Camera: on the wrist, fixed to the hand. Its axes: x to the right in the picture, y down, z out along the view.
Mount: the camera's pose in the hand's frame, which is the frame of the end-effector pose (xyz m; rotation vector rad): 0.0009 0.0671 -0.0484 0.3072 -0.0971 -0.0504
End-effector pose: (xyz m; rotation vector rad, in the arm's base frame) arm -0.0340 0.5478 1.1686 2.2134 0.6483 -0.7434
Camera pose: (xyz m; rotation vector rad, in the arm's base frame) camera 0.0242 0.5420 1.2271 2.4253 0.5741 -1.0279
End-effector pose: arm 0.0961 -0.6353 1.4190 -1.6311 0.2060 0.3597
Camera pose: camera 0.0791 -0.6896 1.3590 -1.3107 0.1387 0.3495
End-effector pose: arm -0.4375 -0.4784 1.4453 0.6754 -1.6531 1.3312
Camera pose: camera -0.4797 -0.4135 1.4160 0.9690 -1.5091 1.5530
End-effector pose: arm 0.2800 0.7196 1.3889 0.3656 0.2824 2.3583
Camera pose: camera 0.2207 0.6675 1.3641 0.6093 0.6030 2.2409
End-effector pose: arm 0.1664 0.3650 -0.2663 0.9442 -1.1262 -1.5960
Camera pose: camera 0.2282 0.3431 -0.2159 1.1097 -1.4548 -1.5491
